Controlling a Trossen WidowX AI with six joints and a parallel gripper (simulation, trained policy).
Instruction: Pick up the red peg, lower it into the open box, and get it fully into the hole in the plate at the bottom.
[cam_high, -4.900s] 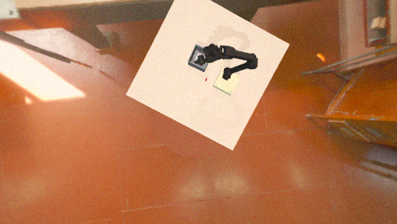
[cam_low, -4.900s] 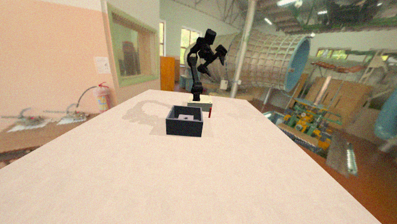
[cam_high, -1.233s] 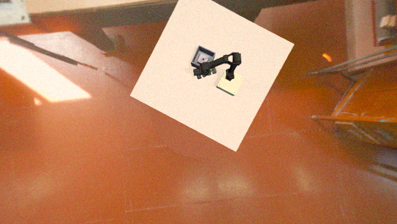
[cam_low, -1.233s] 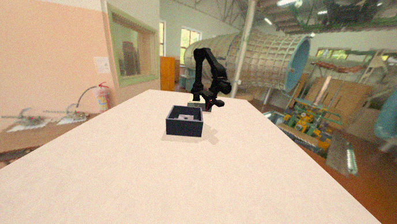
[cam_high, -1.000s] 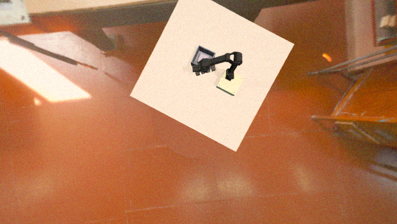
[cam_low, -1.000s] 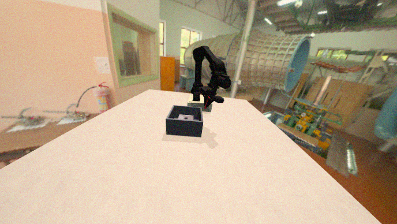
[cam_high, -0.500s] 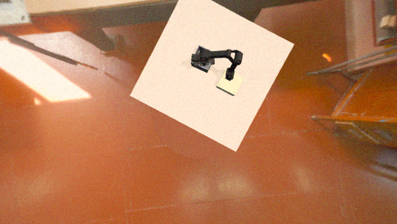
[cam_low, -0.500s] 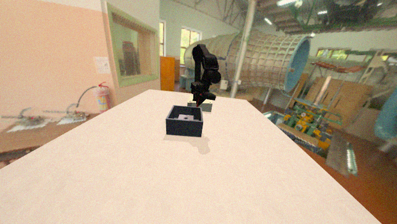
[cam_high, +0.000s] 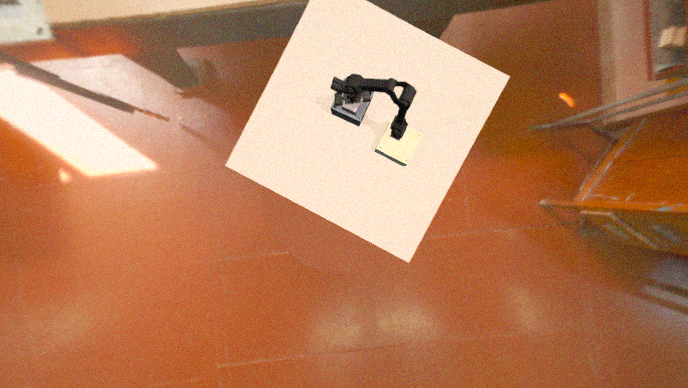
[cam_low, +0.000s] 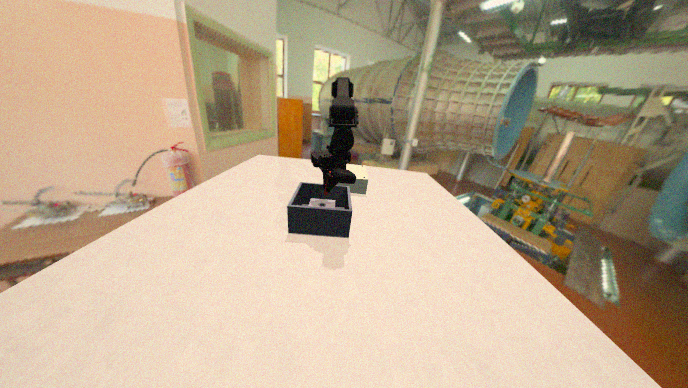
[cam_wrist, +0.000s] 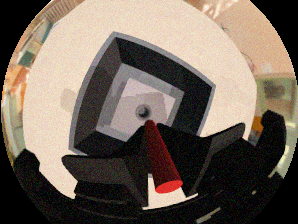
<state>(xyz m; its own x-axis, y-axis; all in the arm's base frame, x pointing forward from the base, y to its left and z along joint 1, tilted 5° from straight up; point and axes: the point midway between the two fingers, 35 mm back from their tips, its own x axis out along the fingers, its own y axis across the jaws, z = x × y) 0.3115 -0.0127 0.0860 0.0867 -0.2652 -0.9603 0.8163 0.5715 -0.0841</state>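
The red peg lies 3 cm above my gripper tip and 1 cm to the left of it. From my gripper tip the other things lie so: plate (6 cm below, 1 cm to the right, 1 cm ahead); dark box (8 cm below, 1 cm to the right, 1 cm ahead).
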